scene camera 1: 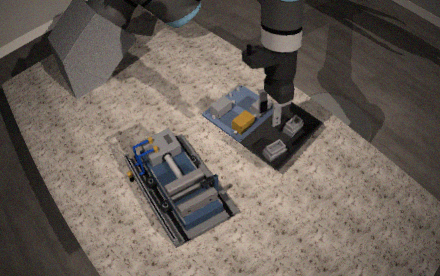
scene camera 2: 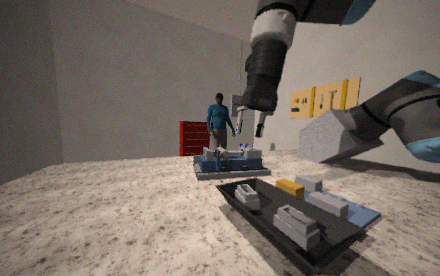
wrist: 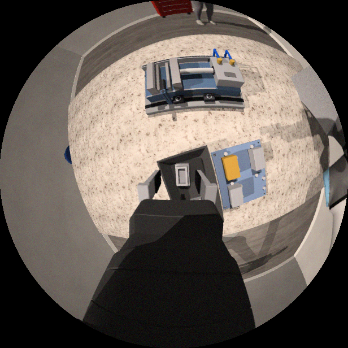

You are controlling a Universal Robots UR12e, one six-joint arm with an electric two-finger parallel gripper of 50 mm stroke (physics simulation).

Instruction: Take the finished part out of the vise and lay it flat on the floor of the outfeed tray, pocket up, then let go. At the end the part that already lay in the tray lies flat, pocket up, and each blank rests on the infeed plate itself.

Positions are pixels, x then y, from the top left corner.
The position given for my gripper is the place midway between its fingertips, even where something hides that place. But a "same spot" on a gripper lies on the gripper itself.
My gripper shows in scene camera 1, in scene camera 2 (248,135) and in the wrist view. The same spot on my gripper: (wrist: 146,190) is (scene camera 1: 275,104).
